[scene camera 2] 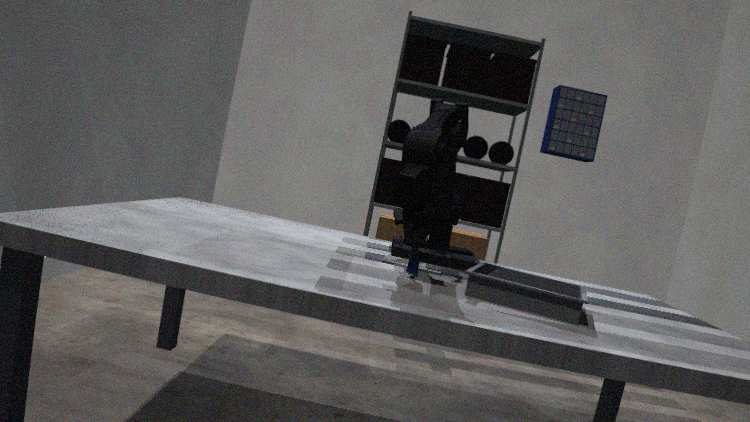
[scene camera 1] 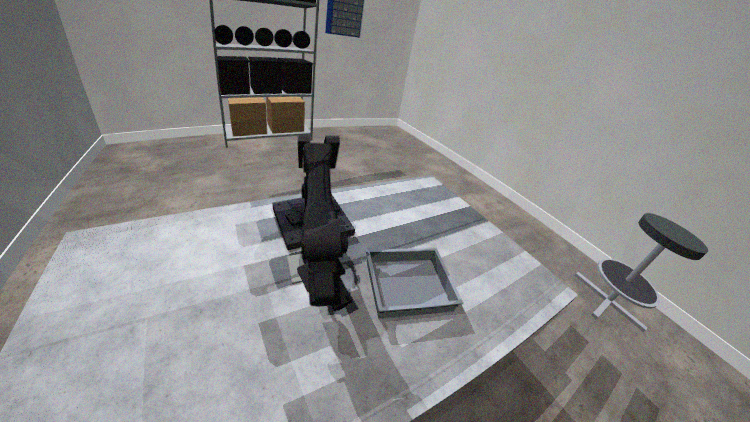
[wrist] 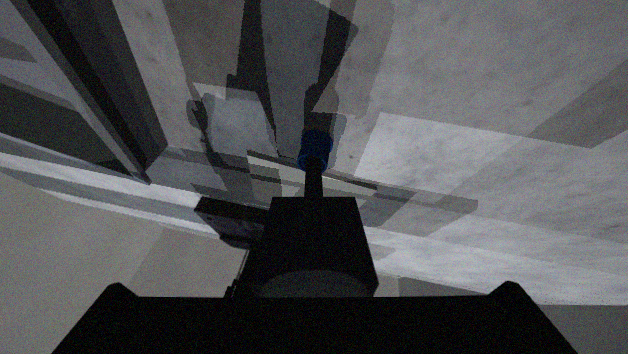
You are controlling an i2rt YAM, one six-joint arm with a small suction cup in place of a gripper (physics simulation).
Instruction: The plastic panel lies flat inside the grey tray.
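Frame: origin at the arm's base, x right, y ahead, z up, level; centimetres.
Where they show: end effector, tool point: (scene camera 2: 413, 270) (wrist: 313, 148); arm's base, origin of the base link: (scene camera 2: 437, 248).
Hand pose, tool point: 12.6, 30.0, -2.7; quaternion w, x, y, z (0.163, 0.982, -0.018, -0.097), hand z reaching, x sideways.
Observation:
Things, the pixels of their top centre, and the offset from my tool point, as dx, dy, dz. Level surfaces: height alone.
- pale plastic panel, middle of its top: (wrist: 305, 195) (scene camera 2: 413, 263) (scene camera 1: 312, 264) -1.6, -8.8, +0.2
- grey tray, middle of its top: (scene camera 2: 529, 279) (scene camera 1: 412, 275) -23.0, +12.8, +4.7
- table, its level: dz -0.3
The pale plastic panel (scene camera 1: 294, 267) (wrist: 295, 175) lies flat on the table between the arm's base and the cup, partly hidden by the arm and in shadow. My gripper, a small blue suction cup (scene camera 2: 412, 269) (wrist: 316, 145), is low over the table. In the wrist view its tip shows past the panel's far long edge, over the table, and in scene camera 2 it stands in front of the panel. It appears to hold nothing. The arm hides the cup in scene camera 1. The grey tray (scene camera 1: 419, 308) (scene camera 2: 524, 301) (wrist: 110, 65) stands beside the arm, with no panel in it.
The arm's black base (scene camera 1: 285, 225) (wrist: 227, 212) stands on the table (scene camera 1: 131, 314) (scene camera 2: 183, 251) close behind the panel. Striped shadows cross the table top. A stool (scene camera 1: 673, 236) stands on the floor at the right. A shelf rack (scene camera 1: 215, 57) (scene camera 2: 472, 31) stands at the back.

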